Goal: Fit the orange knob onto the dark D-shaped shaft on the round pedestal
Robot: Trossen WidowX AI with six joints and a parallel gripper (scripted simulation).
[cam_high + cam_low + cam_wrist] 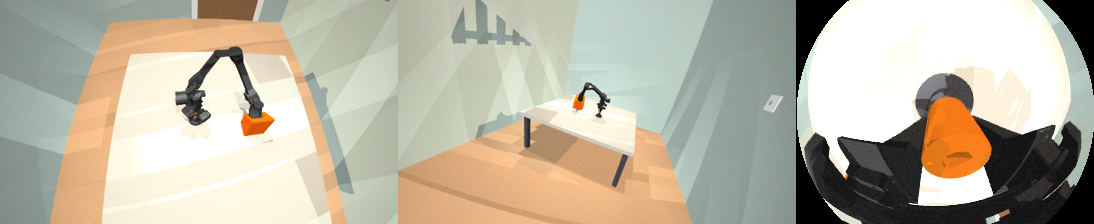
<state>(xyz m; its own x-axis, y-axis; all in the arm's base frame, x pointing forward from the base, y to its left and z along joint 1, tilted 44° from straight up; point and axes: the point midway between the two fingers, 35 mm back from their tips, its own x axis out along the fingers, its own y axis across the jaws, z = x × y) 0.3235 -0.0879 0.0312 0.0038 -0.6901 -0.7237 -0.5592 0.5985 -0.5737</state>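
Right now my gripper tip is 20 mm below the orange knob. From my gripper tip the other things lie so: dark pedestal 40 mm below.
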